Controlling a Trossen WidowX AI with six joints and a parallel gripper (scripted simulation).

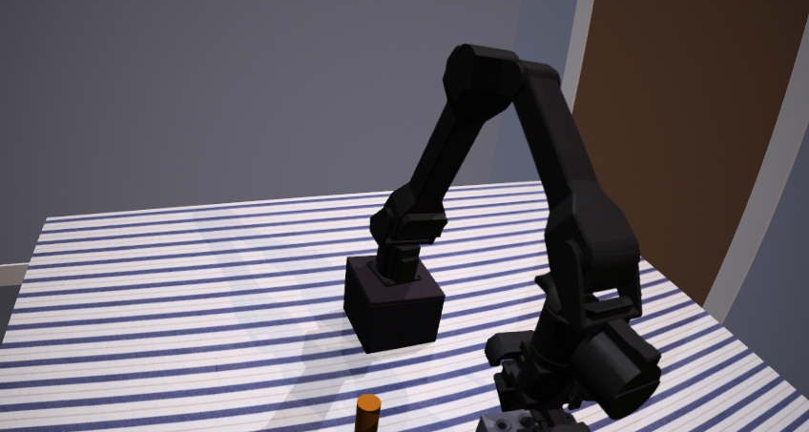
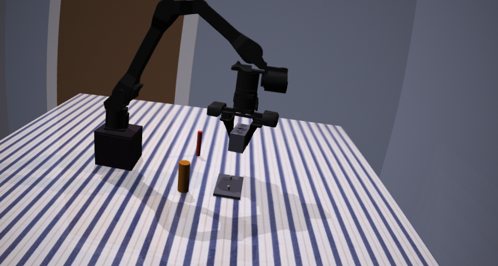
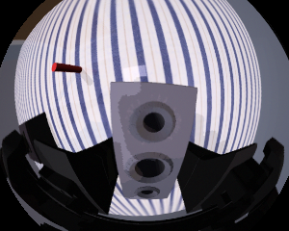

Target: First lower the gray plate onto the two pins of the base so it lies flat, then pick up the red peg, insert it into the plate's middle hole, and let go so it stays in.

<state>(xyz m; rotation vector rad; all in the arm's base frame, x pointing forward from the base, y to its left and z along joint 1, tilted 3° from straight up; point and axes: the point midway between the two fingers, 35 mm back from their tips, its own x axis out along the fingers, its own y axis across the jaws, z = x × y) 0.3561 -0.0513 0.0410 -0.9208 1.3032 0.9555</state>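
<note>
My gripper tip is now 3 cm past the flat base, 7 cm to the left of it and 9 cm above it. From my gripper tip the other things lie so: red peg 10 cm behind, 13 cm to the left, 6 cm below; orange cylinder 15 cm behind, 10 cm to the right, 6 cm below; gray plate 3 cm above.
</note>
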